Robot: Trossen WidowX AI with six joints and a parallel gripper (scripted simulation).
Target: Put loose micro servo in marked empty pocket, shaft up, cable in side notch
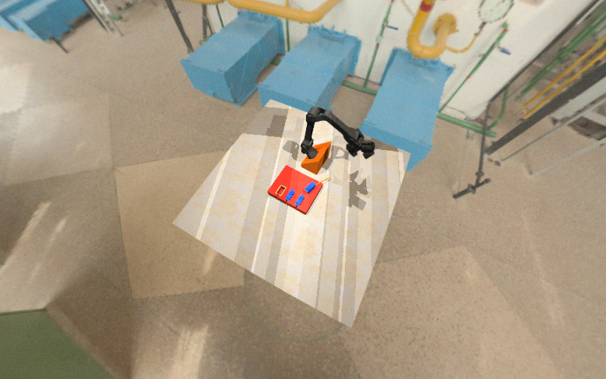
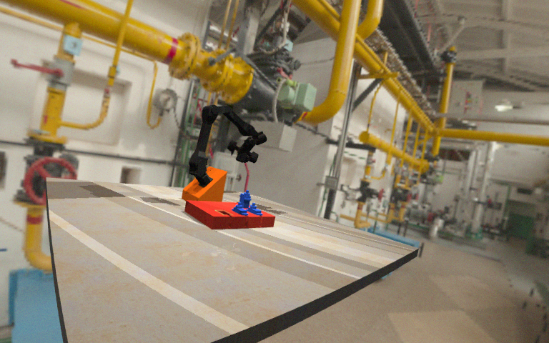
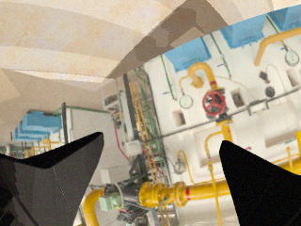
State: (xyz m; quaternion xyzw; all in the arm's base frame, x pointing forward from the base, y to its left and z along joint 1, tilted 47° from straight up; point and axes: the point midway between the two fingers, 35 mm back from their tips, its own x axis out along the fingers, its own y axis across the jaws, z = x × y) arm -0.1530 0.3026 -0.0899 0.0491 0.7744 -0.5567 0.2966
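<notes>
My gripper tip is now 390 mm short of the red deck, 280 mm to the left of it and 230 mm above it.
</notes>
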